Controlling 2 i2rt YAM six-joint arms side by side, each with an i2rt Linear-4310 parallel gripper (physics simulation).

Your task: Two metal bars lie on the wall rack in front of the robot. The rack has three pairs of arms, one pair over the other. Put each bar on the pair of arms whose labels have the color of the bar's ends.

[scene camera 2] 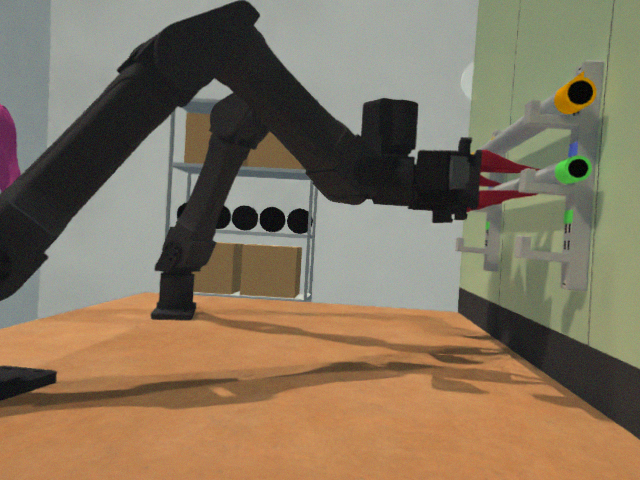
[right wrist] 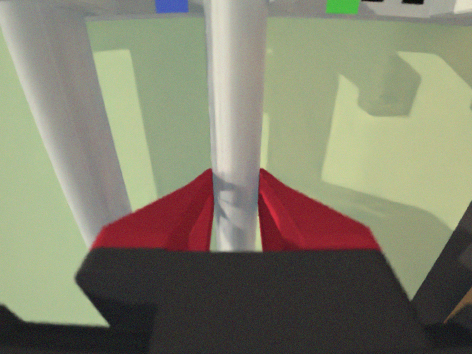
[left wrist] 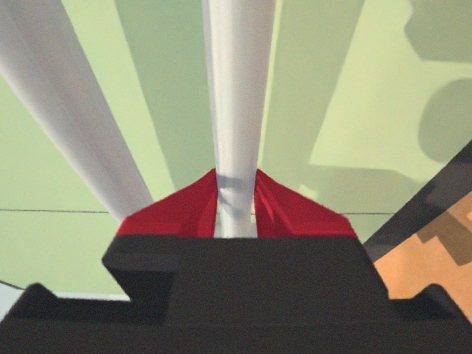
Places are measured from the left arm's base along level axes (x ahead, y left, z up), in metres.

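Pixels of known places: left gripper, fingertip midpoint: (left wrist: 235, 176); right gripper, fingertip midpoint: (scene camera 2: 538, 182) (right wrist: 235, 178); left arm's base at its link origin: (scene camera 2: 175, 312).
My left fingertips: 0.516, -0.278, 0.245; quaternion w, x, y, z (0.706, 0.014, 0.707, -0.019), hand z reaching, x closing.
Observation:
For each thing: its top centre in the pictures, then the offset to it from my left fingertips, as dx, dy, dz. "spot": a spot on its surface instead. Level surfaces: height alone.
- green-ended bar at its top centre: (right wrist: 219, 302) (scene camera 2: 512, 180) -0.025, -0.088, +0.013
- wall rack at its top centre: (scene camera 2: 564, 63) -0.072, -0.283, +0.122
- orange-ended bar at its top centre: (right wrist: 120, 306) (scene camera 2: 514, 125) -0.026, -0.082, +0.093
- blue label at a spot on its surface: (scene camera 2: 572, 149) spot: -0.056, -0.285, +0.028
- green label at a spot on its surface: (scene camera 2: 568, 215) spot: -0.056, -0.287, -0.045
- wooden table top at its surface level: dz -0.245
The green-ended bar (scene camera 2: 560, 170) (left wrist: 237, 100) (right wrist: 236, 100) lies level at the middle pair of arms of the wall rack (scene camera 2: 584, 232). The orange-ended bar (scene camera 2: 566, 98) (left wrist: 65, 100) (right wrist: 62, 115) lies on the top pair. My right gripper (scene camera 2: 536, 180) (right wrist: 235, 178) is shut on the green-ended bar. My left gripper (left wrist: 235, 176) is also shut on this bar, farther along it; in the scene view it is mostly hidden behind the right one. A blue label (scene camera 2: 572, 149) is above the middle arm. A green label (scene camera 2: 568, 215) is above the bottom arm (scene camera 2: 542, 254).
The green wall (scene camera 2: 620, 268) stands right behind the rack, with a dark strip (scene camera 2: 542, 330) along its foot. The wooden table top (scene camera 2: 330, 434) lies below the arms. A shelf unit (scene camera 2: 242, 169) with boxes stands in the background. The orange-ended bar runs close above the grippers.

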